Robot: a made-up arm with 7 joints. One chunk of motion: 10 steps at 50 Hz.
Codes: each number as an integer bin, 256 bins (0 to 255) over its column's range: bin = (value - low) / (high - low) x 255, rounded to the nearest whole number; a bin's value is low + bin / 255 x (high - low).
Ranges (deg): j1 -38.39..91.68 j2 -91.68..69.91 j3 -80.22..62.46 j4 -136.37..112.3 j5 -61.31..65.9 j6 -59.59..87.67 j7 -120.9..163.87
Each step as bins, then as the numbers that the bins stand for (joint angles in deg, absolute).
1 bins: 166 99 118 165 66 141 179
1 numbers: 46.28 -28.95 -14.20 24.53 -28.39 21.84 79.00
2 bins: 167 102 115 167 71 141 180
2 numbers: 46.79 -27.04 -15.87 26.48 -25.89 21.84 80.11
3 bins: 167 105 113 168 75 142 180
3 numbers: 46.79 -25.14 -16.99 27.46 -23.90 22.41 80.11
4 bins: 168 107 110 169 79 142 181
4 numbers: 47.30 -23.88 -18.67 28.43 -21.90 22.41 81.23
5 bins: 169 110 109 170 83 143 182
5 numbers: 47.81 -21.97 -19.23 29.41 -19.90 22.99 82.35
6 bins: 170 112 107 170 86 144 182
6 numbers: 48.32 -20.71 -20.35 29.41 -18.41 23.57 82.35
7 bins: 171 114 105 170 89 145 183
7 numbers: 48.83 -19.44 -21.47 29.41 -16.91 24.15 83.46
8 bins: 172 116 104 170 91 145 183
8 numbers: 49.34 -18.17 -22.03 29.41 -15.91 24.15 83.46
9 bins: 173 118 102 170 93 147 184
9 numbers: 49.85 -16.91 -23.15 29.41 -14.92 25.30 84.58
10 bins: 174 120 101 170 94 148 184
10 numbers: 50.36 -15.64 -23.71 29.41 -14.42 25.88 84.58
